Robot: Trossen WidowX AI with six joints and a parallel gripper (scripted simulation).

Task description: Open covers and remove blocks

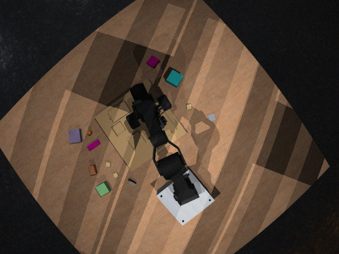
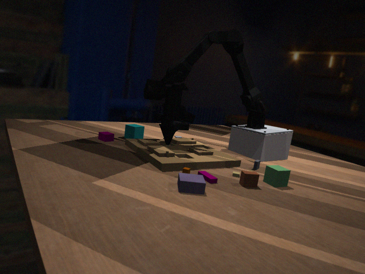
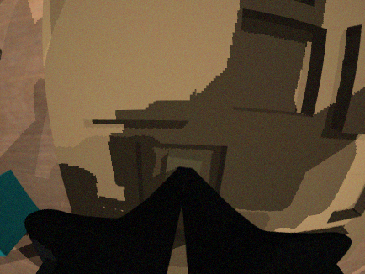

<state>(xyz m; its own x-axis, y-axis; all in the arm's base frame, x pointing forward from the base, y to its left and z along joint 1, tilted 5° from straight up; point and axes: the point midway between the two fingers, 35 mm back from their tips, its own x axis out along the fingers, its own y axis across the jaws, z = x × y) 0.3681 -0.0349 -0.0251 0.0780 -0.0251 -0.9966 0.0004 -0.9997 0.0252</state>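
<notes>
The tan puzzle board is 50 mm to the left of my gripper tip and 10 mm behind it. Round my gripper tip: teal cube: 170 mm to the right, 80 mm ahead, 10 mm above; magenta cube: 200 mm ahead, 130 mm to the right, 10 mm below; grey tile: 230 mm to the right, 150 mm behind, 20 mm below.
</notes>
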